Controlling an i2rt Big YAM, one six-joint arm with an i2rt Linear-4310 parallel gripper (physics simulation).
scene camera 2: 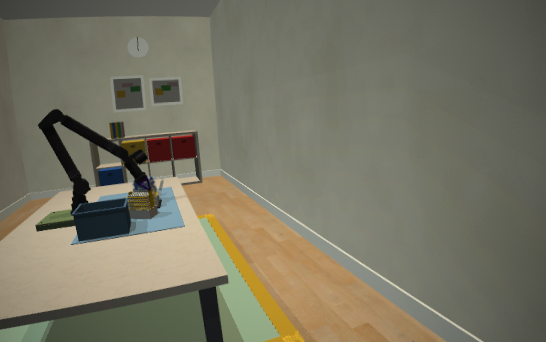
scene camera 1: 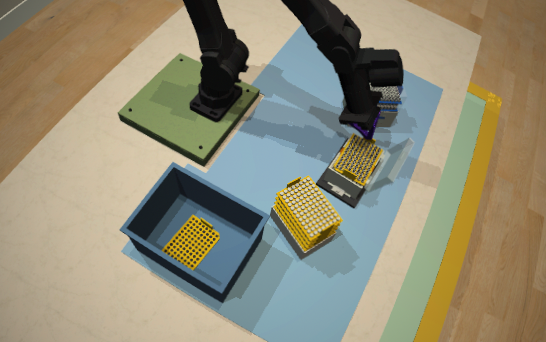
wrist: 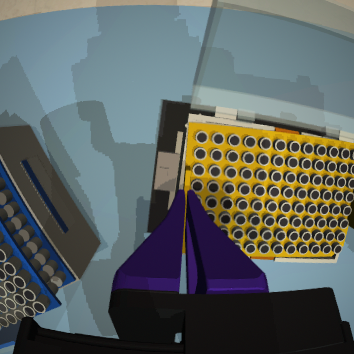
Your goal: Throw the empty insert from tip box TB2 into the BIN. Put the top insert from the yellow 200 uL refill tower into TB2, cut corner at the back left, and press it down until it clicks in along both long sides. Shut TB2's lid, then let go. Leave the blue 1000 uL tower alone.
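The gripper (scene camera 1: pixel 369 136) (wrist: pixel 185 192) is shut with no object between its purple fingertips, at the end of TB2 toward the blue tower, by the insert's edge. A yellow insert with tips (scene camera 1: pixel 358 159) (wrist: pixel 270 190) lies in TB2 (scene camera 1: pixel 339 189) (wrist: pixel 164 170); whether it is clicked in along both long sides cannot be told. TB2's clear lid (scene camera 1: pixel 396 165) (wrist: pixel 270 65) stands open. The yellow refill tower (scene camera 1: pixel 308 212) (scene camera 2: pixel 141 201) stands beside TB2. The empty yellow insert (scene camera 1: pixel 192 242) lies inside the BIN (scene camera 1: pixel 244 220) (scene camera 2: pixel 102 222).
The blue 1000 uL tower (scene camera 1: pixel 389 105) (wrist: pixel 30 225) stands near the gripper, partly hidden by the arm in scene camera 1. The arm's base stands on a green board (scene camera 1: pixel 165 130) (scene camera 2: pixel 50 220). TB2, the towers and the BIN stand on a blue mat (scene camera 1: pixel 320 305).
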